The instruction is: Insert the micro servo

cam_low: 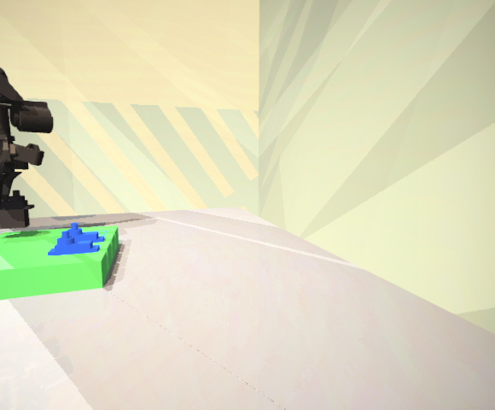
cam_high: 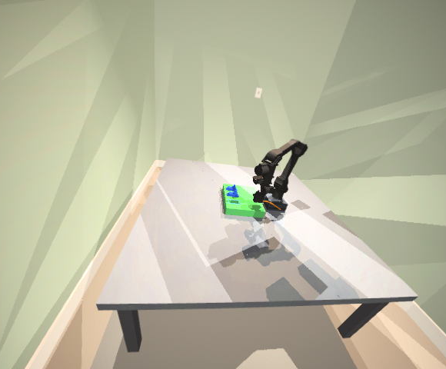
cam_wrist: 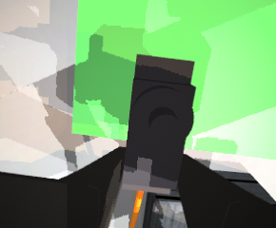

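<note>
My gripper tip is 60 mm short of the green deck, 70 mm to the left of it and 100 mm above it.
</note>
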